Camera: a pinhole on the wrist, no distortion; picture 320 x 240 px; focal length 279.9 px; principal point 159.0 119.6 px. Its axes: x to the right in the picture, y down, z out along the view. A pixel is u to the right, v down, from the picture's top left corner.
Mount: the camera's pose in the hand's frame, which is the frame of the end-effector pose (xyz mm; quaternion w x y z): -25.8 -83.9 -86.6 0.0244 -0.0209 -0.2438 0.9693
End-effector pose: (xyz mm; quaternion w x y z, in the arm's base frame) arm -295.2 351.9 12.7 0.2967 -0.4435 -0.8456 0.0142
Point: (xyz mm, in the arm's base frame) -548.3 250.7 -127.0
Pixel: 154.2 89.7
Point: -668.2 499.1 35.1
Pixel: outside the picture
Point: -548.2 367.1 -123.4
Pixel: 77.0 20.3
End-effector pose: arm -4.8 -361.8 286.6 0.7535 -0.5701 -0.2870 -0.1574
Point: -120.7 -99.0 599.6
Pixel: 49.0 67.8
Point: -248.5 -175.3 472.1
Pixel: 171.3 86.4
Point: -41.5 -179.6 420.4
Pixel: outside the picture
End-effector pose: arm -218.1 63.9 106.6 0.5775 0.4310 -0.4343 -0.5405
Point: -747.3 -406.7 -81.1
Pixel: outside the picture
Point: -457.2 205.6 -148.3
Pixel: 256.2 185.0
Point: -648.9 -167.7 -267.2
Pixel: 23.8 193.4
